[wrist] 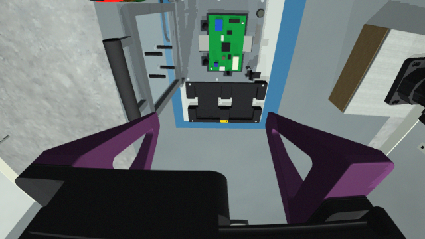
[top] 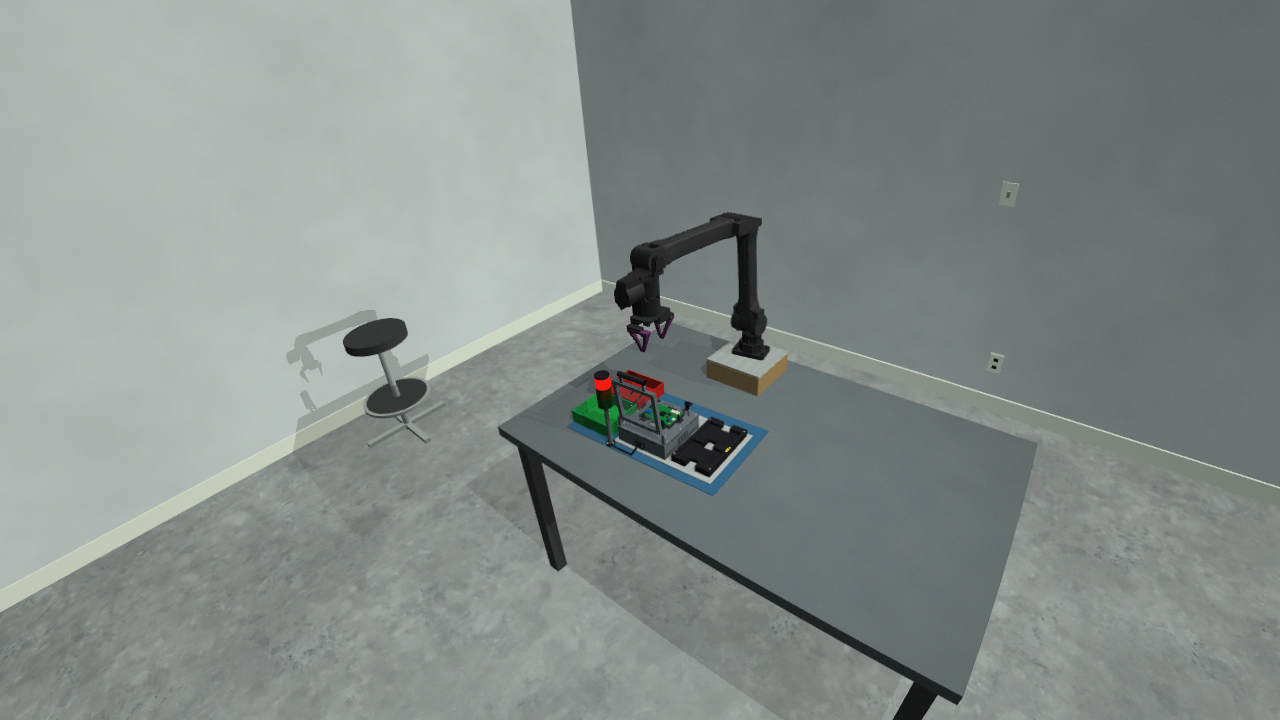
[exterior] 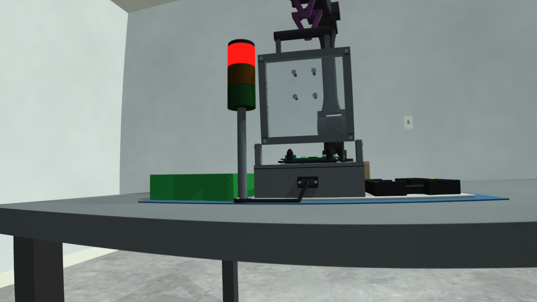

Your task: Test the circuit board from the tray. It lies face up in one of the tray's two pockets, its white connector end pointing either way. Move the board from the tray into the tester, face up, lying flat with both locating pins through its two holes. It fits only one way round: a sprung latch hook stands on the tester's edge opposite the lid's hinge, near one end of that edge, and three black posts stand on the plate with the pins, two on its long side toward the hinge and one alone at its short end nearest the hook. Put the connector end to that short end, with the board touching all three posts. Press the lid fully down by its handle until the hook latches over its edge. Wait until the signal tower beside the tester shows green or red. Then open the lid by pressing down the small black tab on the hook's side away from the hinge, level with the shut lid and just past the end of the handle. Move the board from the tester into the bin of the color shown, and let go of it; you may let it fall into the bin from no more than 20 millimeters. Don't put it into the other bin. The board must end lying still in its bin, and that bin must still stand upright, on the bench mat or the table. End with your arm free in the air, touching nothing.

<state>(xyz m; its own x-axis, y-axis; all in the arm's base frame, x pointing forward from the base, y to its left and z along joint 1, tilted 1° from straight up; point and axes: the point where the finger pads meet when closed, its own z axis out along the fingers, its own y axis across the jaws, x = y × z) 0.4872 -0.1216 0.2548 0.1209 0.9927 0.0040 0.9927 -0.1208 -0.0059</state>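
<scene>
Right now my hand is 30 mm past the green circuit board and 260 mm above it. From my hand the other things lie so: black tester plate (20 mm behind, 270 mm below); black latch hook (80 mm behind, 60 mm to the left, 250 mm below); clear lid (80 mm ahead, 10 mm to the right, 150 mm below).
</scene>
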